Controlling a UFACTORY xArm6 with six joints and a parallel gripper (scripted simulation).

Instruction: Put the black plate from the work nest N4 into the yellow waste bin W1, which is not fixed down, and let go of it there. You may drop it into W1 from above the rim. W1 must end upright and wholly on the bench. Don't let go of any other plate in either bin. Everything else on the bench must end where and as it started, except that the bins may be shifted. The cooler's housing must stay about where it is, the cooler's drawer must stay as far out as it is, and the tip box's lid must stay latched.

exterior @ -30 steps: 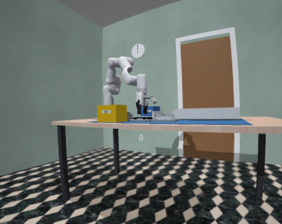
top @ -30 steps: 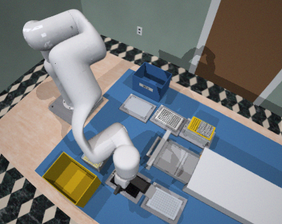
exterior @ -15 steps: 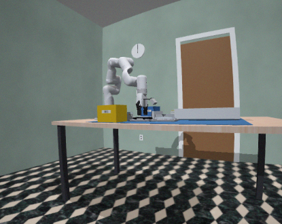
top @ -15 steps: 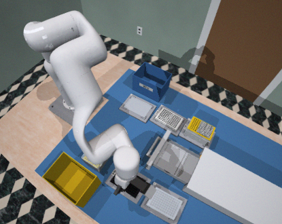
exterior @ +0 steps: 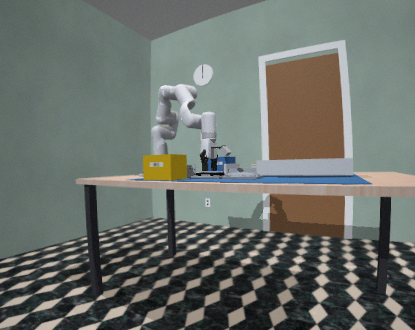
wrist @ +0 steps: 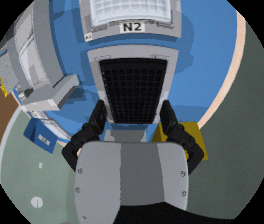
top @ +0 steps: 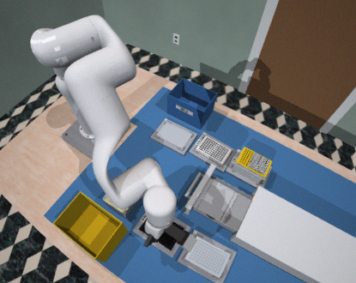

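Now: hand 3 cm above the black plate. The rest, counted from my hand: cooler drawer (22 cm to the left, 10 cm ahead, 2 cm below); yellow waste bin W1 (17 cm to the right, 15 cm behind, 1 cm below); white plate (17 cm ahead, 4 cm to the left, 3 cm below).
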